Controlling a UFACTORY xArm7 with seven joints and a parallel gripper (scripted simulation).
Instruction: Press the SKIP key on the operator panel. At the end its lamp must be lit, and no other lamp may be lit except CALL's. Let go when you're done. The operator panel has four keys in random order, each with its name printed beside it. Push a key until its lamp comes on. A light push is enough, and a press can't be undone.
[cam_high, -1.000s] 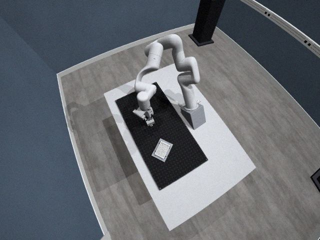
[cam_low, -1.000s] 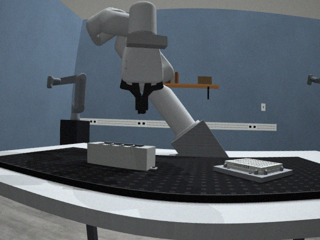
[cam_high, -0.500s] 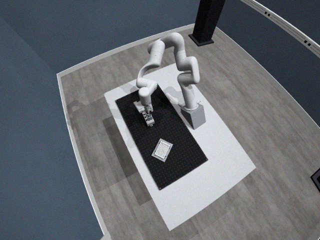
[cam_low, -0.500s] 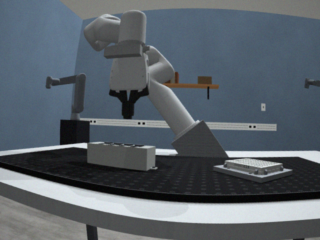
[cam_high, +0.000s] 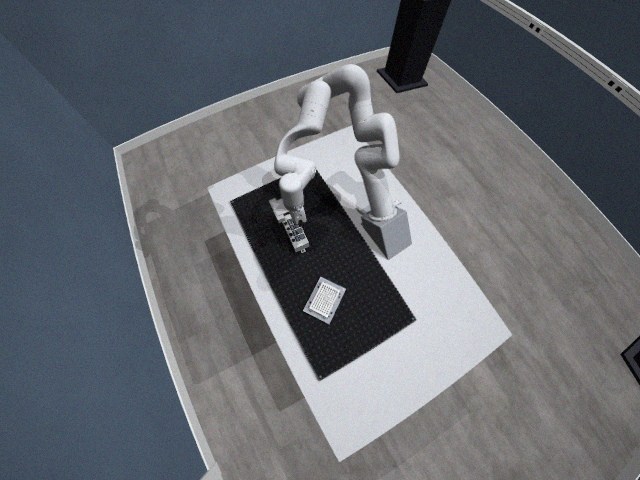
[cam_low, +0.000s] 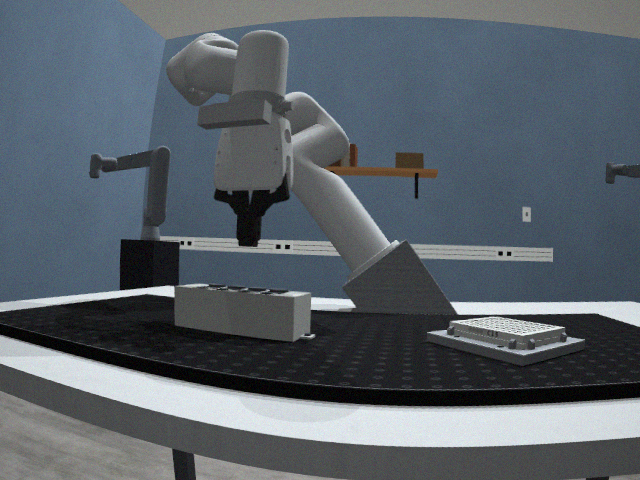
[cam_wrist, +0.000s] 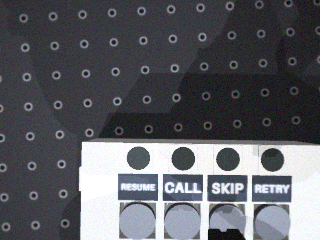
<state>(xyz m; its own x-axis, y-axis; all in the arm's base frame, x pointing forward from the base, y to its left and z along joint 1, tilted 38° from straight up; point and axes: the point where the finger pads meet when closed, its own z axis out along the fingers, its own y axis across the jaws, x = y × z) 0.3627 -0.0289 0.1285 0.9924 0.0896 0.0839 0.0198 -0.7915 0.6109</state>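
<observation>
Now: hand 10 mm short of the operator panel and 90 mm above it.
</observation>
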